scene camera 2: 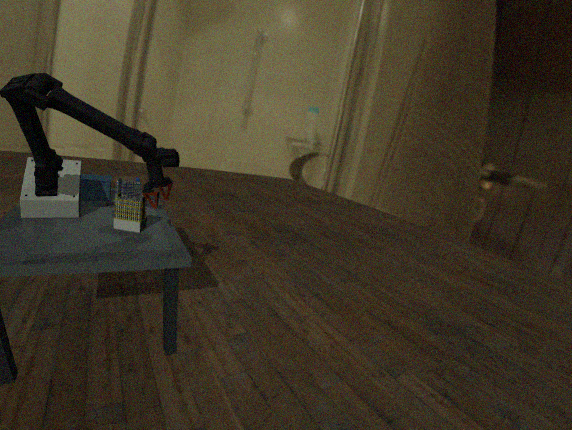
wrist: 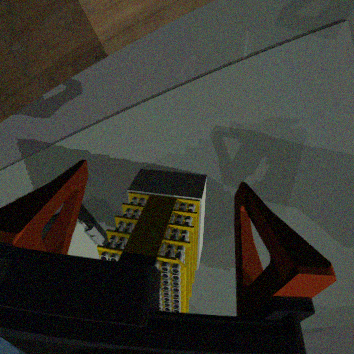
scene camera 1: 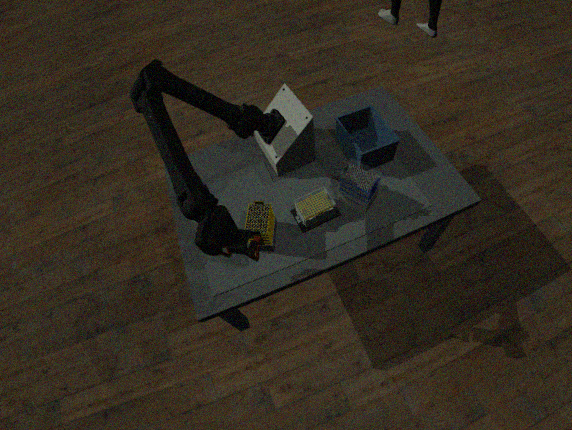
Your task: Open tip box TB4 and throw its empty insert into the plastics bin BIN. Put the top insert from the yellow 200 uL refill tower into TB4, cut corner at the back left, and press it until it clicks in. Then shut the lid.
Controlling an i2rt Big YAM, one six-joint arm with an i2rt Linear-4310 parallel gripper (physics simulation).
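The yellow refill tower (scene camera 1: 260, 219) (scene camera 2: 128, 210) (wrist: 192, 250) stands upright on the table, with stacked yellow inserts above a pale base. Its top insert (scene camera 1: 260, 211) is in place. My gripper (scene camera 1: 250, 249) (scene camera 2: 161, 203) (wrist: 163, 177) is open and empty, above the tower's front end; in the wrist view its red fingers stand wide apart, one on either side of the tower. A tip box, apparently TB4 (scene camera 1: 315, 206), has a dark base and a yellow perforated insert under or beside clear plastic; its lid state is unclear. The blue bin BIN (scene camera 1: 347, 142) (scene camera 2: 97, 190) stands at the back right.
A clear and blue rack or tower (scene camera 1: 359, 185) stands between the tip box and the bin. The white slanted arm base (scene camera 1: 295, 107) (scene camera 2: 50, 207) stands at the back of the table (scene camera 1: 405, 200) (scene camera 2: 100, 252). A person's feet (scene camera 1: 427, 29) show on the floor beyond.
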